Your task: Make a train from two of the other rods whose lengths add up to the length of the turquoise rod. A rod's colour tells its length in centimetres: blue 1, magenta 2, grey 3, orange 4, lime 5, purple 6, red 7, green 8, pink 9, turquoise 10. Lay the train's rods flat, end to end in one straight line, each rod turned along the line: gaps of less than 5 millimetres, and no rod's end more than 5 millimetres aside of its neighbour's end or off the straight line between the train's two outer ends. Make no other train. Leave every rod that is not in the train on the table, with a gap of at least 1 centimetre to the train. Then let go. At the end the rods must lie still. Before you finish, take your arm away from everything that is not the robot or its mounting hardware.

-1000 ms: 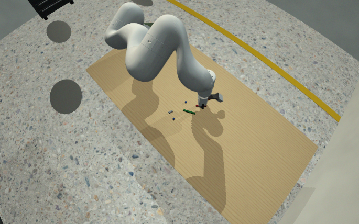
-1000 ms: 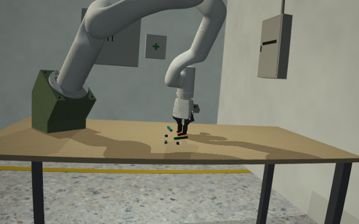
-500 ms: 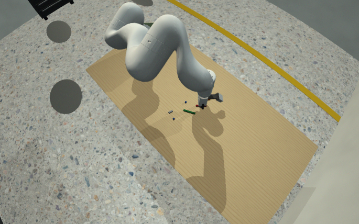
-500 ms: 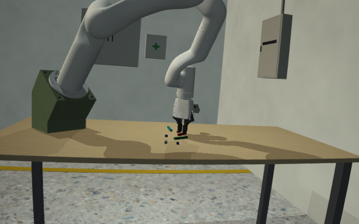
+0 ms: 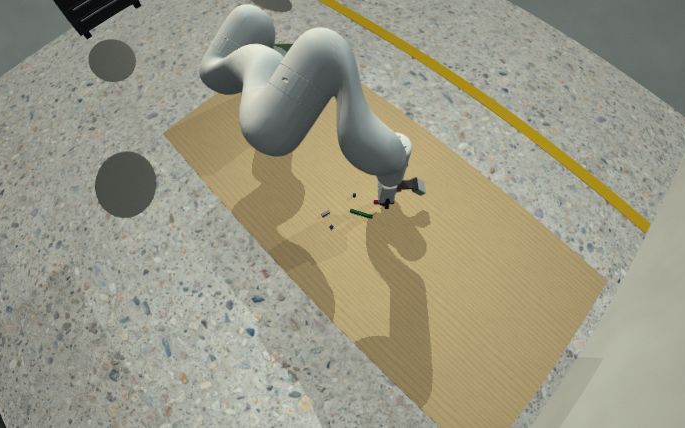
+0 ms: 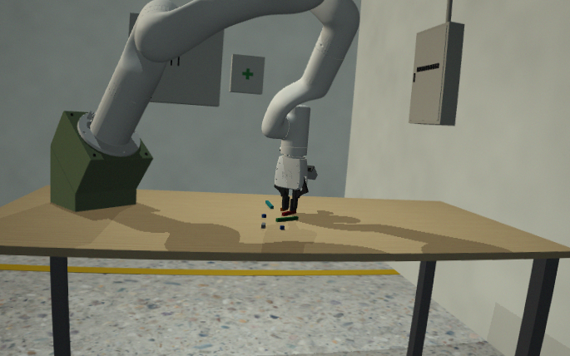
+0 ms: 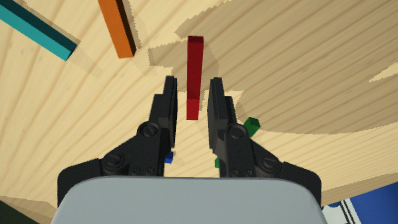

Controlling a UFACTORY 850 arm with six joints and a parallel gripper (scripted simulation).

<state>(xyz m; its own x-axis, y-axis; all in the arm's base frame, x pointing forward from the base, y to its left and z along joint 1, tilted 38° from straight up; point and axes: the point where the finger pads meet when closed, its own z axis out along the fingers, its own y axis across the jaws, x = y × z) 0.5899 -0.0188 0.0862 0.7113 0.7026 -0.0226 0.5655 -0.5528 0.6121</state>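
Right now my hand is 3 cm above the red rod. Also, from my hand: turquoise rod: 13 cm to the left, 3 cm below, 3 cm behind; green rod: 8 cm to the right, 3 cm below, 3 cm behind; orange rod: 6 cm to the left, 3 cm below.
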